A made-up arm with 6 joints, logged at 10 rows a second.
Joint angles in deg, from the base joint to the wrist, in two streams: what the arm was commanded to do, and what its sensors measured. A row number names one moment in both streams.
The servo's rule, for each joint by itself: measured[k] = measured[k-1] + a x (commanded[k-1-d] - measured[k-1]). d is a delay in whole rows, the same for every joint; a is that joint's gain. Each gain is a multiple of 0.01, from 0.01 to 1. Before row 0 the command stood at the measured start. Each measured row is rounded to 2 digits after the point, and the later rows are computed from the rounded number. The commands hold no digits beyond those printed.
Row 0, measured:
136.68, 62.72, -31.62, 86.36, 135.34, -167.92
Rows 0 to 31, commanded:
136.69, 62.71, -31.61, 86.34, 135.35, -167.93
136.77, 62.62, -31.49, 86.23, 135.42, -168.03
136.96, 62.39, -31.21, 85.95, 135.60, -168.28
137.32, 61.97, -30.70, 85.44, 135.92, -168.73
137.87, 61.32, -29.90, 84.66, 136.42, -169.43
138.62, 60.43, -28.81, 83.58, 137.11, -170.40
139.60, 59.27, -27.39, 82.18, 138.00, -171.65
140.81, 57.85, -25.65, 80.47, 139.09, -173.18
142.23, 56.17, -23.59, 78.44, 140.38, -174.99
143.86, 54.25, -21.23, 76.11, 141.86, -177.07
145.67, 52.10, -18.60, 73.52, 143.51, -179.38
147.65, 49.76, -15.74, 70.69, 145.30, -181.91
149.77, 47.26, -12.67, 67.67, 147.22, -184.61
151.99, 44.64, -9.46, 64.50, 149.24, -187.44
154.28, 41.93, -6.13, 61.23, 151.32, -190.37
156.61, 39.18, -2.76, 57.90, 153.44, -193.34
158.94, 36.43, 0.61, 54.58, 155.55, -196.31
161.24, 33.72, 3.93, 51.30, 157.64, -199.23
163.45, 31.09, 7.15, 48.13, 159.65, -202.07
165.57, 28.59, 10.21, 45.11, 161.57, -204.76
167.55, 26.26, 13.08, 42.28, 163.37, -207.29
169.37, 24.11, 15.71, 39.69, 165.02, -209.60
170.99, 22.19, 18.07, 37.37, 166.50, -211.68
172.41, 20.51, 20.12, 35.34, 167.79, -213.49
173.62, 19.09, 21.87, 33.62, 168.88, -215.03
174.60, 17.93, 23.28, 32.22, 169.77, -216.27
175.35, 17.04, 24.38, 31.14, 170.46, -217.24
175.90, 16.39, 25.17, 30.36, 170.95, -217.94
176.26, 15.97, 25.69, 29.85, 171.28, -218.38
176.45, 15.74, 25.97, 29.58, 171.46, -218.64
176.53, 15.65, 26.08, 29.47, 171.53, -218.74
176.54, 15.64, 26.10, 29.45, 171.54, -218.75
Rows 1 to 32, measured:
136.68, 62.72, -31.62, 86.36, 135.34, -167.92
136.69, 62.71, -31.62, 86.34, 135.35, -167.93
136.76, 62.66, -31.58, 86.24, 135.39, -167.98
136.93, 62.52, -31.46, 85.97, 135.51, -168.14
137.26, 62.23, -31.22, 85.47, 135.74, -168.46
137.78, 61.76, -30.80, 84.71, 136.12, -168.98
138.49, 61.07, -30.16, 83.65, 136.67, -169.75
139.43, 60.13, -29.27, 82.27, 137.41, -170.78
140.60, 58.94, -28.11, 80.58, 138.35, -172.08
141.99, 57.50, -26.66, 78.57, 139.49, -173.65
143.58, 55.81, -24.92, 76.26, 140.82, -175.50
145.36, 53.88, -22.90, 73.68, 142.33, -177.60
147.31, 51.74, -20.61, 70.87, 143.99, -179.93
149.40, 49.41, -18.07, 67.86, 145.80, -182.46
151.60, 46.93, -15.31, 64.70, 147.73, -185.15
153.88, 44.33, -12.37, 61.44, 149.74, -187.97
156.20, 41.65, -9.29, 58.11, 151.81, -190.87
158.53, 38.94, -6.12, 54.79, 153.90, -193.81
160.83, 36.23, -2.90, 51.51, 155.99, -196.74
163.06, 33.56, 0.32, 48.33, 158.04, -199.62
165.19, 30.98, 3.48, 45.30, 160.02, -202.40
167.20, 28.53, 6.55, 42.46, 161.90, -205.04
169.04, 26.23, 9.48, 39.86, 163.65, -207.50
170.70, 24.13, 12.23, 37.52, 165.25, -209.76
172.15, 22.25, 14.75, 35.47, 166.67, -211.77
173.40, 20.61, 17.03, 33.73, 167.91, -213.53
174.42, 19.22, 19.03, 32.31, 168.95, -215.01
175.21, 18.09, 20.74, 31.21, 169.80, -216.21
175.80, 17.21, 22.16, 30.41, 170.44, -217.14
176.19, 16.57, 23.29, 29.88, 170.91, -217.81
176.41, 16.14, 24.15, 29.60, 171.22, -218.26
176.51, 15.89, 24.77, 29.48, 171.39, -218.52
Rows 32 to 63, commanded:
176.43, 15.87, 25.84, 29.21, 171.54, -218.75
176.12, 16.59, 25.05, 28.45, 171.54, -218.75
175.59, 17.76, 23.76, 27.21, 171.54, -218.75
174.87, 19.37, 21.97, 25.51, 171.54, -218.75
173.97, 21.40, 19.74, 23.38, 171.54, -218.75
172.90, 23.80, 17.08, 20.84, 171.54, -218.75
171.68, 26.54, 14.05, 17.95, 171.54, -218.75
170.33, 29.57, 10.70, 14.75, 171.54, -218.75
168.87, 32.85, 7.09, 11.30, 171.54, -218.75
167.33, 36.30, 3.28, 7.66, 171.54, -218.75
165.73, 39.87, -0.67, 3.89, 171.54, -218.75
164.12, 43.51, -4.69, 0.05, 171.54, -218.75
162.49, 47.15, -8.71, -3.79, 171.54, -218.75
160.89, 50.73, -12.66, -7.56, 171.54, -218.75
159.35, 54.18, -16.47, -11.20, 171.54, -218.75
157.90, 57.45, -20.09, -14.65, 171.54, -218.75
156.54, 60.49, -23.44, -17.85, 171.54, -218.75
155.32, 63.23, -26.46, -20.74, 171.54, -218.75
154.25, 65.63, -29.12, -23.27, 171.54, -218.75
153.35, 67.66, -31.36, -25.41, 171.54, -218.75
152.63, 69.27, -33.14, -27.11, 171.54, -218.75
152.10, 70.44, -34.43, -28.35, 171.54, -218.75
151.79, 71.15, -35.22, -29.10, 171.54, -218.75
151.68, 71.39, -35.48, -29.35, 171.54, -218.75
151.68, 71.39, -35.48, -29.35, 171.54, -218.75
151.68, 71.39, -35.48, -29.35, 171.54, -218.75
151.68, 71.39, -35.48, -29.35, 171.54, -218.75
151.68, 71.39, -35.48, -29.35, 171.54, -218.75
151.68, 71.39, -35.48, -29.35, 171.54, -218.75
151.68, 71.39, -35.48, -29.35, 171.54, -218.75
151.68, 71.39, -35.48, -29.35, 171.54, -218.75
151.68, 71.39, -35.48, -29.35, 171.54, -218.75
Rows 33 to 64, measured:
176.54, 15.76, 25.20, 29.45, 171.47, -218.64
176.45, 15.82, 25.40, 29.22, 171.51, -218.70
176.17, 16.22, 25.29, 28.50, 171.53, -218.73
175.68, 17.02, 24.80, 27.29, 171.54, -218.74
174.99, 18.24, 23.89, 25.62, 171.54, -218.75
174.12, 19.88, 22.56, 23.51, 171.54, -218.75
173.08, 21.92, 20.81, 21.00, 171.54, -218.75
171.89, 24.32, 18.65, 18.13, 171.54, -218.75
170.56, 27.05, 16.11, 14.95, 171.54, -218.75
169.12, 30.07, 13.22, 11.52, 171.54, -218.75
167.60, 33.31, 10.04, 7.89, 171.54, -218.75
166.01, 36.72, 6.61, 4.13, 171.54, -218.75
164.40, 40.25, 2.99, 0.29, 171.54, -218.75
162.78, 43.84, -0.75, -3.55, 171.54, -218.75
161.17, 47.42, -4.56, -7.32, 171.54, -218.75
159.62, 50.94, -8.37, -10.97, 171.54, -218.75
158.16, 54.33, -12.12, -14.43, 171.54, -218.75
156.78, 57.53, -15.74, -17.64, 171.54, -218.75
155.54, 60.49, -19.17, -20.55, 171.54, -218.75
154.44, 63.16, -22.35, -23.11, 171.54, -218.75
153.51, 65.50, -25.23, -25.27, 171.54, -218.75
152.76, 67.46, -27.76, -27.00, 171.54, -218.75
152.20, 69.01, -29.89, -28.27, 171.54, -218.75
151.85, 70.12, -31.60, -29.05, 171.54, -218.75
151.71, 70.78, -32.84, -29.33, 171.54, -218.75
151.68, 71.10, -33.68, -29.35, 171.54, -218.75
151.68, 71.25, -34.26, -29.35, 171.54, -218.75
151.68, 71.32, -34.65, -29.35, 171.54, -218.75
151.68, 71.36, -34.92, -29.35, 171.54, -218.75
151.68, 71.38, -35.10, -29.35, 171.54, -218.75
151.68, 71.39, -35.22, -29.35, 171.54, -218.75
151.68, 71.39, -35.30, -29.35, 171.54, -218.75

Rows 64 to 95, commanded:
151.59, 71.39, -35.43, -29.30, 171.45, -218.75
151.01, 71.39, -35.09, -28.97, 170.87, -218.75
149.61, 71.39, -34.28, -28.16, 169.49, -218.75
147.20, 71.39, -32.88, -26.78, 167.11, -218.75
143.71, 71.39, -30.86, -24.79, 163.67, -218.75
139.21, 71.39, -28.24, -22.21, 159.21, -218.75
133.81, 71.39, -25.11, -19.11, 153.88, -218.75
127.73, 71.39, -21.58, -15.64, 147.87, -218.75
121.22, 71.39, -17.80, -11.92, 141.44, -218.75
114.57, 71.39, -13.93, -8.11, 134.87, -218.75
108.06, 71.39, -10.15, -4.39, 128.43, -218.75
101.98, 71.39, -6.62, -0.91, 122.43, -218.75
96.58, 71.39, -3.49, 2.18, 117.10, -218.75
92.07, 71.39, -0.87, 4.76, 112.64, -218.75
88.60, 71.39, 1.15, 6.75, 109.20, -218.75
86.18, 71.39, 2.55, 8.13, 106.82, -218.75
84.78, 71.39, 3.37, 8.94, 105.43, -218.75
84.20, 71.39, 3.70, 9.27, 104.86, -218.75
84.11, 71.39, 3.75, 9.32, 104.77, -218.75
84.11, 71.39, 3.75, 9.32, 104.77, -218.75
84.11, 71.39, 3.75, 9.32, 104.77, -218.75
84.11, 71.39, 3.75, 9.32, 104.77, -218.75
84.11, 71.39, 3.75, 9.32, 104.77, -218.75
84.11, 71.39, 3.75, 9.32, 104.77, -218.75
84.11, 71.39, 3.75, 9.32, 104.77, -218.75
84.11, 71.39, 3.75, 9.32, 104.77, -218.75
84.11, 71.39, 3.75, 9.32, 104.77, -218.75
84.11, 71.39, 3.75, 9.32, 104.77, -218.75
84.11, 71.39, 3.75, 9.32, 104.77, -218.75
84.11, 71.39, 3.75, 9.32, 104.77, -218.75
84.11, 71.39, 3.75, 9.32, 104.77, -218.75
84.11, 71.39, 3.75, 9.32, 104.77, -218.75
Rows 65 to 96, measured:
151.68, 71.39, -35.36, -29.35, 171.54, -218.75
151.60, 71.39, -35.38, -29.30, 171.49, -218.75
151.10, 71.39, -35.29, -28.99, 171.14, -218.75
149.83, 71.39, -34.97, -28.21, 170.22, -218.75
147.59, 71.39, -34.30, -26.87, 168.48, -218.75
144.29, 71.39, -33.20, -24.91, 165.79, -218.75
139.97, 71.39, -31.61, -22.37, 162.11, -218.75
134.73, 71.39, -29.53, -19.31, 157.50, -218.75
128.78, 71.39, -26.99, -15.86, 152.11, -218.75
122.35, 71.39, -24.05, -12.16, 146.13, -218.75
115.74, 71.39, -20.81, -8.35, 139.82, -218.75
109.21, 71.39, -17.40, -4.63, 133.44, -218.75
103.06, 71.39, -13.95, -1.13, 127.27, -218.75
97.55, 71.39, -10.60, 1.98, 121.57, -218.75
92.89, 71.39, -7.49, 4.59, 116.57, -218.75
89.24, 71.39, -4.73, 6.62, 112.44, -218.75
86.64, 71.39, -2.40, 8.04, 109.29, -218.75
85.06, 71.39, -0.55, 8.89, 107.13, -218.75
84.33, 71.39, 0.81, 9.25, 105.86, -218.75
84.14, 71.39, 1.75, 9.32, 105.25, -218.75
84.11, 71.39, 2.39, 9.32, 104.98, -218.75
84.11, 71.39, 2.83, 9.32, 104.86, -218.75
84.11, 71.39, 3.12, 9.32, 104.81, -218.75
84.11, 71.39, 3.32, 9.32, 104.79, -218.75
84.11, 71.39, 3.46, 9.32, 104.78, -218.75
84.11, 71.39, 3.55, 9.32, 104.77, -218.75
84.11, 71.39, 3.61, 9.32, 104.77, -218.75
84.11, 71.39, 3.65, 9.32, 104.77, -218.75
84.11, 71.39, 3.68, 9.32, 104.77, -218.75
84.11, 71.39, 3.70, 9.32, 104.77, -218.75
84.11, 71.39, 3.72, 9.32, 104.77, -218.75
84.11, 71.39, 3.73, 9.32, 104.77, -218.75

